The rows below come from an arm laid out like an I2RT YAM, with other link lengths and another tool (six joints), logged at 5 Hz.
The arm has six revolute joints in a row. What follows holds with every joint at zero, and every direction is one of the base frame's. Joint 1 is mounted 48.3 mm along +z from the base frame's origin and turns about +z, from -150 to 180 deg. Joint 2 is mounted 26.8 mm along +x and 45.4 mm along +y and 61 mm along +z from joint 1 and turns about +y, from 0 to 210 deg. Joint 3 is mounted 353.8 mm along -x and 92.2 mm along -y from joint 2 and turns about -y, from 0 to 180 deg. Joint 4 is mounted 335.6 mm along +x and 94.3 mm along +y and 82.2 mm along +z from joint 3 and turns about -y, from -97 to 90 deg. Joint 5 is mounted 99.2 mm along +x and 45.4 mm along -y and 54.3 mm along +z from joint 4 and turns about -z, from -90 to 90 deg. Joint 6 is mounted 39.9 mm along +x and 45.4 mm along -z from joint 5 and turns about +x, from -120 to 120 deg. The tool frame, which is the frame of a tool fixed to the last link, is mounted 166 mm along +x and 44 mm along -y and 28 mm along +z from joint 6; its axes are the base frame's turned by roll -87.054, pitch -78.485 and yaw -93.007 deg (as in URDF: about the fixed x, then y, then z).
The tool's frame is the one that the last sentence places.
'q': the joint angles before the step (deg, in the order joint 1, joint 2, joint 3, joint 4, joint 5, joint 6). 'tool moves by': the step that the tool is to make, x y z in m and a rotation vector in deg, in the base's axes. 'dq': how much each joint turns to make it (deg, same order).
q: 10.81, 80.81, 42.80, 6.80, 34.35, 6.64
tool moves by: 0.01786, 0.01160, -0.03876, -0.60, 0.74, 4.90
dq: -0.53, 4.93, -3.22, 9.30, -4.44, -3.73
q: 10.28, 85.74, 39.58, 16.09, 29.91, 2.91
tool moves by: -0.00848, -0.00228, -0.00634, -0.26, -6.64, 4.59
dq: -1.94, 0.16, -8.43, 17.19, -5.30, -4.54
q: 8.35, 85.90, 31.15, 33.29, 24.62, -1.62
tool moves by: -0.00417, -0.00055, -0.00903, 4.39, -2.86, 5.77
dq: -3.35, -0.52, -4.31, 6.90, -9.94, 0.73
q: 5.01, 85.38, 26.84, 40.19, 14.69, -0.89
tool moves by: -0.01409, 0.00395, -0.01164, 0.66, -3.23, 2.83
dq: -0.79, 1.82, -5.30, 10.54, -3.58, -0.67
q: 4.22, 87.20, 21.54, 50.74, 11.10, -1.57
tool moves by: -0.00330, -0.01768, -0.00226, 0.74, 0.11, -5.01
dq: -0.17, 0.60, 0.55, -0.49, 4.47, 2.04
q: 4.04, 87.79, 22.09, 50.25, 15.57, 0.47
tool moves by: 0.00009, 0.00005, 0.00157, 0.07, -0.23, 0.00
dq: 0.00, -0.12, 0.02, 0.07, -0.01, 0.05
